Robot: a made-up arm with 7 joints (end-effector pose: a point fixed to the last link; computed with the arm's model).
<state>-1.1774 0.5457 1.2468 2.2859 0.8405 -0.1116 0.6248</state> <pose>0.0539 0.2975 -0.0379 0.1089 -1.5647 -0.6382</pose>
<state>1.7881 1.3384 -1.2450 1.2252 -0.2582 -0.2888 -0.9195</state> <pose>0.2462 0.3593 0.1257 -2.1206 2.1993 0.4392</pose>
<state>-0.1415 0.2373 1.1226 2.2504 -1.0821 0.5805 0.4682</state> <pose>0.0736 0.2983 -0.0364 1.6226 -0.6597 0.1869</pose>
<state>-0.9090 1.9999 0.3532 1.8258 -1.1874 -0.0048 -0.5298</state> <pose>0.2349 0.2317 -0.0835 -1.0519 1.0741 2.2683</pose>
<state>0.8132 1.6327 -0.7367 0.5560 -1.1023 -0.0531 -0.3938</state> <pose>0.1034 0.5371 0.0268 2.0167 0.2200 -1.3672</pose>
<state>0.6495 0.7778 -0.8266 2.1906 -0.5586 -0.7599 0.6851</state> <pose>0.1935 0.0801 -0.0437 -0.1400 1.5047 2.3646</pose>
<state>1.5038 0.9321 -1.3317 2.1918 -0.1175 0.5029 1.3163</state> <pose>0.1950 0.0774 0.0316 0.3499 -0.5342 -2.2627</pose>
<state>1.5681 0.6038 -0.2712 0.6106 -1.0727 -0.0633 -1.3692</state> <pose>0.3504 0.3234 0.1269 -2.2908 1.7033 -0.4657</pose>
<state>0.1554 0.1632 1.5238 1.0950 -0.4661 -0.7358 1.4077</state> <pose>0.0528 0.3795 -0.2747 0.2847 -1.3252 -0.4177</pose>
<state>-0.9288 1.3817 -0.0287 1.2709 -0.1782 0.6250 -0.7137</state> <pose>0.0853 0.3984 -0.2123 1.6659 -0.1547 -1.2842</pose>
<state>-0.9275 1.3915 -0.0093 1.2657 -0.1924 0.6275 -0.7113</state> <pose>0.0908 0.4009 -0.2079 1.6944 -0.1595 -1.2870</pose>
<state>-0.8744 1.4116 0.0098 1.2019 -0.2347 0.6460 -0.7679</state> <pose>0.1043 0.4163 -0.1943 1.8609 -0.1584 -1.2798</pose>
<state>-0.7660 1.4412 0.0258 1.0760 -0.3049 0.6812 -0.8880</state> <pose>0.1216 0.4441 -0.1673 2.1628 -0.1263 -1.2513</pose>
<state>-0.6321 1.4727 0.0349 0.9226 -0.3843 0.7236 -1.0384</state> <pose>0.1323 0.4749 -0.1315 2.5004 -0.0358 -1.2056</pose>
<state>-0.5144 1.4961 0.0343 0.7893 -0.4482 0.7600 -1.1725</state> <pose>0.1320 0.4986 -0.1002 2.7589 0.0926 -1.1671</pose>
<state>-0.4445 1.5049 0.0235 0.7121 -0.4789 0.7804 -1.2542</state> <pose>0.1271 0.5108 -0.0848 2.8852 0.1861 -1.1533</pose>
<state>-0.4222 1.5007 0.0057 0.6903 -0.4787 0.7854 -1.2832</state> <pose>0.1236 0.5138 -0.0845 2.9087 0.2102 -1.1578</pose>
